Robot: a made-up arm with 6 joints.
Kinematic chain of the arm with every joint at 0, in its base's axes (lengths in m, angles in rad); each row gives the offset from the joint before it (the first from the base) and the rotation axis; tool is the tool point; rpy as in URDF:
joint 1: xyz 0 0 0.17 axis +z
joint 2: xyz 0 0 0 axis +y
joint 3: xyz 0.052 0 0.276 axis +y
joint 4: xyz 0.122 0 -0.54 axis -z
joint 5: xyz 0 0 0 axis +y
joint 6: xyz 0.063 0 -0.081 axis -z
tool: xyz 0 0 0 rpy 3.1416 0 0
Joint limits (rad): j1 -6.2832..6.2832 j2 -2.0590..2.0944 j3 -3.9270..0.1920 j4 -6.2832..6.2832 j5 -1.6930..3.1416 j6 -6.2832..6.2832
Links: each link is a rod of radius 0.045 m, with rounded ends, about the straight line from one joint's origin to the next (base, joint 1, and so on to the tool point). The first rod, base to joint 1, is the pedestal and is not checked.
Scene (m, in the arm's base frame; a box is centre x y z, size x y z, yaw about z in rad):
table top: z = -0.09
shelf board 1: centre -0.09 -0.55 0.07 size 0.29 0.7 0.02 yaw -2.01
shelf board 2: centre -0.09 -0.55 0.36 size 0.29 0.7 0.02 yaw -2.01
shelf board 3: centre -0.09 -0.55 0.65 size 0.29 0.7 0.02 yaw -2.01
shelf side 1: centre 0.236 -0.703 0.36 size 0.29 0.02 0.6 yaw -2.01
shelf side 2: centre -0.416 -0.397 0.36 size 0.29 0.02 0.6 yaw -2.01
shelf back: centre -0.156 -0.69 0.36 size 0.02 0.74 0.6 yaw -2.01
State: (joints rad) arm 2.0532 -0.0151 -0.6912 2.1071 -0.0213 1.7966
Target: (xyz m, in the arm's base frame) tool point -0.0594 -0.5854 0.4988
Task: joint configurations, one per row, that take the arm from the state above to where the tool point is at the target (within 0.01 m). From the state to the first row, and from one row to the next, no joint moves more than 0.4 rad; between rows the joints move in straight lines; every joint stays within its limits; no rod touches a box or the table.
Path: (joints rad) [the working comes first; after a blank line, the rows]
Joints at the target: 4.6525 -0.3902 -1.0997 2.1641 0.3722 1.7966
Straight joint move there: touches shelf board 2, shelf side 2.

1: 2.4288 -0.3153 -0.7020 2.0862 -0.0441 2.0091
2: 2.8044 -0.6155 -0.7127 2.0654 -0.0669 2.2216
3: 3.1800 -0.9158 -0.7235 2.0445 -0.0898 2.4342
4: 3.5556 -1.2160 -0.7342 2.0237 -0.1126 2.6467
5: 3.9312 -1.5162 -0.7450 2.0028 -0.1354 2.8592
6: 4.3068 -1.8164 -0.7557 1.9820 -0.1582 3.0717
7: 4.5111 -1.7135 -0.6784 2.0886 -0.1602 2.7530
8: 4.7155 -1.6106 -0.6010 2.1953 -0.1622 2.4342
9: 4.9199 -1.5077 -0.5237 2.3019 -0.1642 2.1154
10: 5.1242 -1.4048 -0.4463 2.4085 -0.1661 1.7966
11: 4.9670 -1.0666 -0.6641 2.3271 0.0133 1.7966
12: 4.8097 -0.7284 -0.8819 2.2456 0.1927 1.7966
13: 4.6525 -0.3902 -1.0997 2.1641 0.3722 1.7966

